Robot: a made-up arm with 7 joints. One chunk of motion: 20 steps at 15 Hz.
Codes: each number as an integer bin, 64 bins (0 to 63) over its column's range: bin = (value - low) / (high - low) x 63, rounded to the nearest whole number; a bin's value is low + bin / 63 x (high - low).
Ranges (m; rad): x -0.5..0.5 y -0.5..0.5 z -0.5..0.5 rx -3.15..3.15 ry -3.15..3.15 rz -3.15..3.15
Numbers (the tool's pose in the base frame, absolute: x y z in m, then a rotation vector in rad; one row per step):
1: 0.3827 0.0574 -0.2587 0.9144 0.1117 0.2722
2: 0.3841 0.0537 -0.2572 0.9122 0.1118 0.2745
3: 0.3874 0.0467 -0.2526 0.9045 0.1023 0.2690
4: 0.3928 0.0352 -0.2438 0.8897 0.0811 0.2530
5: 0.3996 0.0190 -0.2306 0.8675 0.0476 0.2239
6: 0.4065 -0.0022 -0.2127 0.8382 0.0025 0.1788
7: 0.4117 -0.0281 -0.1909 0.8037 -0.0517 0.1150
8: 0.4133 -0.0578 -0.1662 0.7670 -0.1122 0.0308
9: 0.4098 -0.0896 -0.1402 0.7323 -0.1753 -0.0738
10: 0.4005 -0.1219 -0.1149 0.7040 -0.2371 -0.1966
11: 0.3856 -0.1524 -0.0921 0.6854 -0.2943 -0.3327
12: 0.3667 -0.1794 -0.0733 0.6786 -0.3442 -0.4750
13: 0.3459 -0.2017 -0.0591 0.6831 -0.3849 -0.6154
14: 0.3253 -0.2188 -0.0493 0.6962 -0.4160 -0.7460
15: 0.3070 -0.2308 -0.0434 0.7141 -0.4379 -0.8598
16: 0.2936 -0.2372 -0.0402 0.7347 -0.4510 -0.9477
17: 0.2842 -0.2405 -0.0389 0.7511 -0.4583 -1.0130
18: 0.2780 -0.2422 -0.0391 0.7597 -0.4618 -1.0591
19: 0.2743 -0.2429 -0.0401 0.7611 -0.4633 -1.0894
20: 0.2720 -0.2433 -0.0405 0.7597 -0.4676 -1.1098
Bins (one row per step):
1: 56 35 15 41 33 34
2: 56 35 15 41 33 34
3: 56 34 16 41 33 34
4: 56 34 16 40 32 34
5: 57 33 17 40 32 34
6: 57 31 18 40 32 33
7: 57 30 19 40 31 33
8: 58 28 21 39 30 32
9: 57 26 23 39 30 31
10: 57 24 24 39 29 30
11: 56 22 26 38 29 28
12: 55 20 27 38 28 27
13: 53 19 28 38 28 25
14: 52 18 28 38 27 24
15: 51 17 29 39 27 23
16: 50 17 29 39 27 22
17: 49 16 29 39 27 21
18: 49 16 29 39 27 21
19: 49 16 29 39 27 21
20: 49 16 29 39 27 20

